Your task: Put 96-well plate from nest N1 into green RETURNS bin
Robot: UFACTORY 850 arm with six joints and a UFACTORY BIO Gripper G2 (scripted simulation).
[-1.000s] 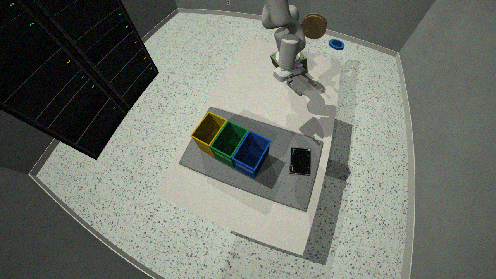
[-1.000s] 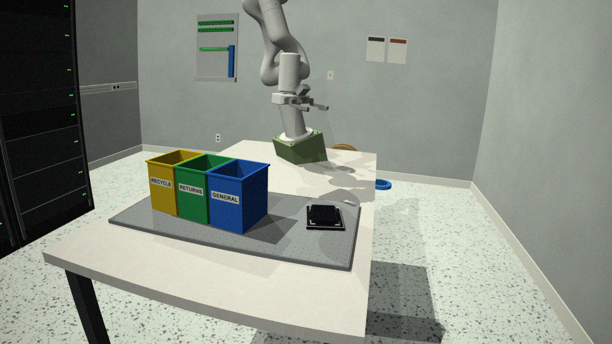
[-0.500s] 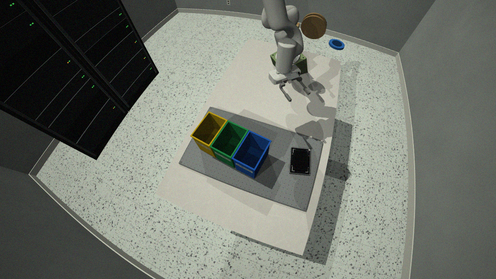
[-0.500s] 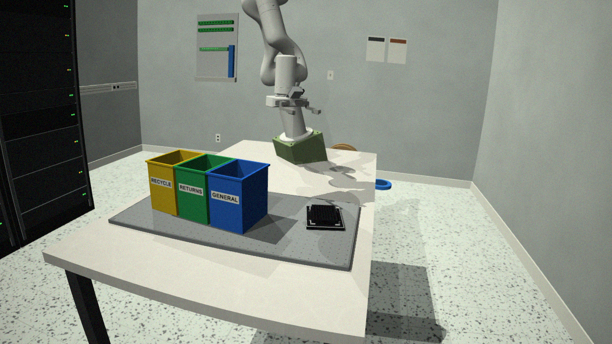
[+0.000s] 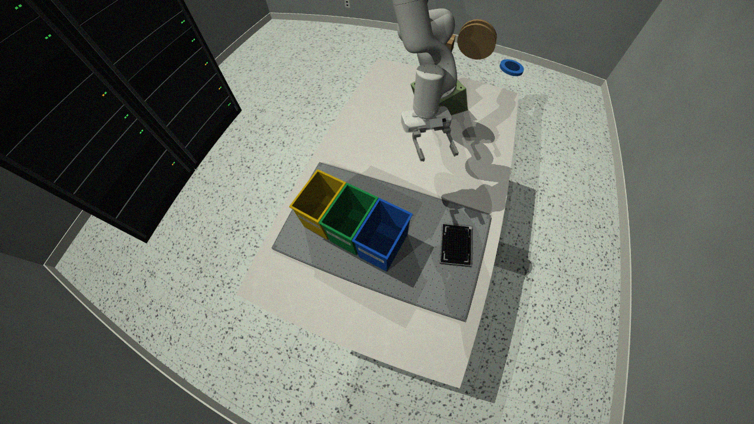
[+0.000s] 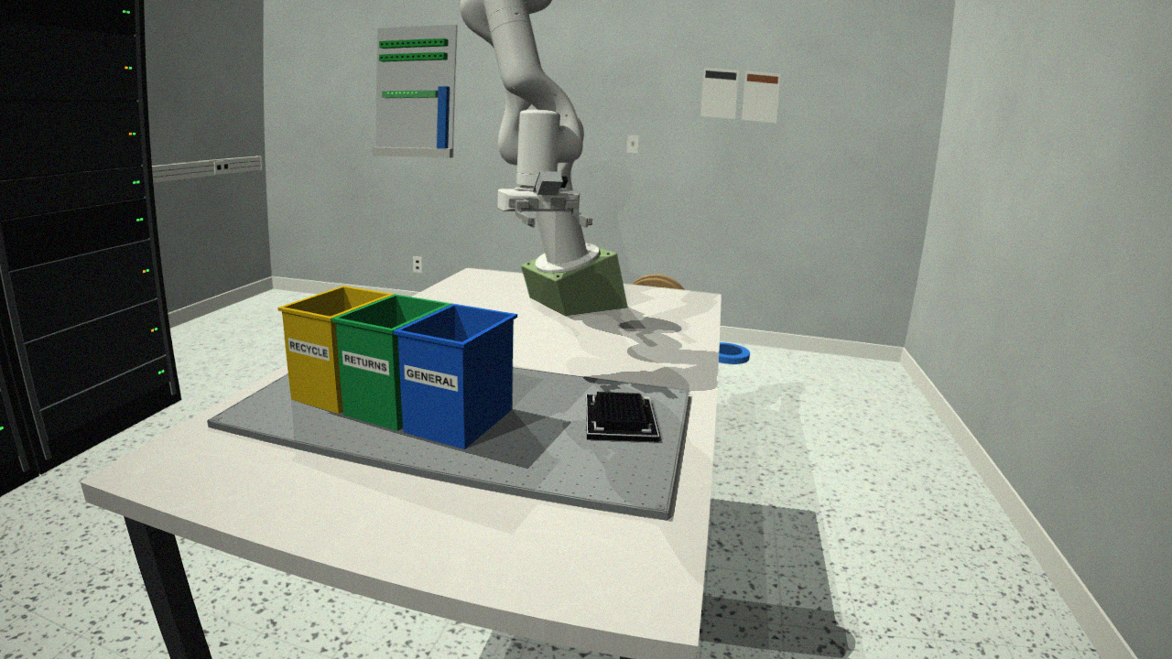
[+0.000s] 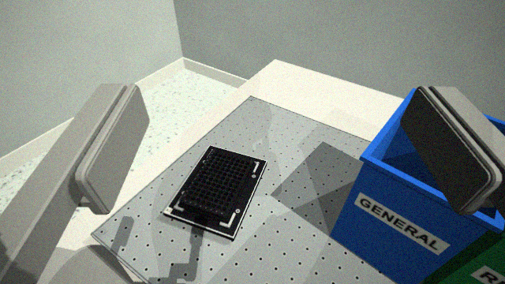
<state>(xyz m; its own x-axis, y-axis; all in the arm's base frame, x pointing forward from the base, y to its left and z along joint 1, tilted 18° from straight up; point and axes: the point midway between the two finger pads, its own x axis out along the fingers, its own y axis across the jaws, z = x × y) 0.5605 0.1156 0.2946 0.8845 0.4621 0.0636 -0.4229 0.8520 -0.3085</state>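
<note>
The black 96-well plate is 30 cm below my hand, 17 cm ahead of it and 15 cm to the left of it. The rest, counted from my hand: black plate nest N1: 32 cm below, 17 cm ahead, 15 cm to the left; then blue general bin: 23 cm below, 23 cm ahead, 13 cm to the right; then green returns bin: 26 cm to the right, 23 cm below, 20 cm ahead.
</note>
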